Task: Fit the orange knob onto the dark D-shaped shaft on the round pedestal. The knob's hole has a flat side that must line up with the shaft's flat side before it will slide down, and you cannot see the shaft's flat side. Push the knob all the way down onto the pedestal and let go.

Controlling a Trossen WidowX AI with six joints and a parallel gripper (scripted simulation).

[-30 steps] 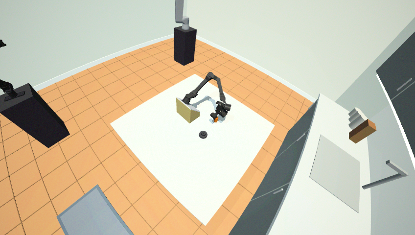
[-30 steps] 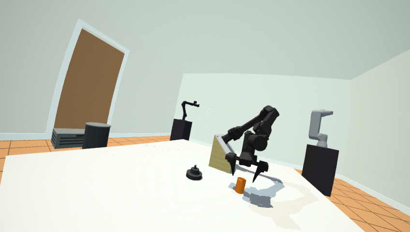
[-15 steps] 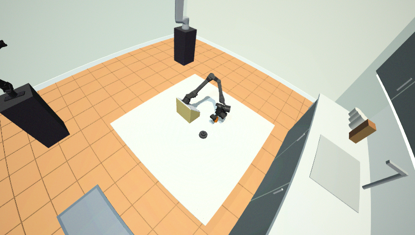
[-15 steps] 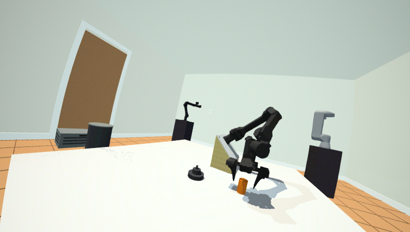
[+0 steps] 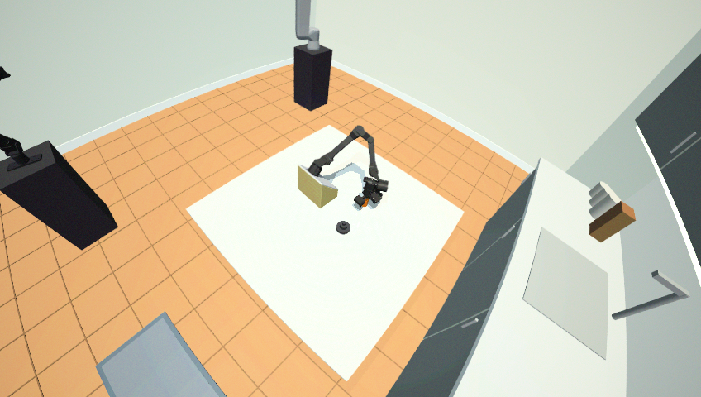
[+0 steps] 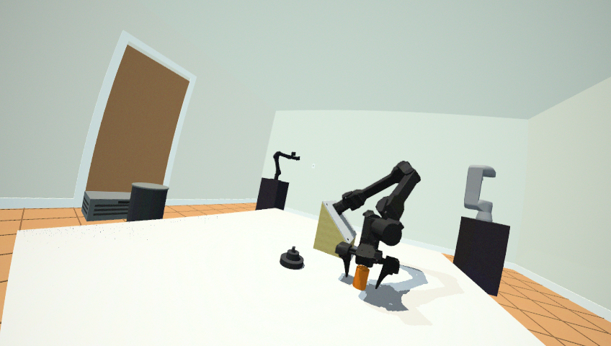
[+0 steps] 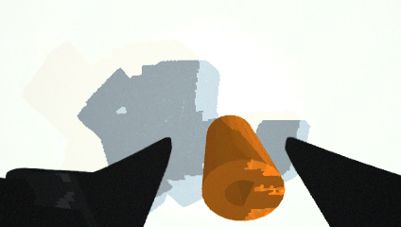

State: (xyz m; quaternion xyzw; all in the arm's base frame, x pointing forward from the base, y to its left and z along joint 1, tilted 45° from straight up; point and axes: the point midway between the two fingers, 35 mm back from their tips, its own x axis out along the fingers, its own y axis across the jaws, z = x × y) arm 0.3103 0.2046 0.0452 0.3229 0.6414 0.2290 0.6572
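My gripper tip is now 1 cm below the orange knob. The rest, counted from my gripper tip: dark round pedestal (2 cm ahead, 24 cm to the right, 2 cm above).
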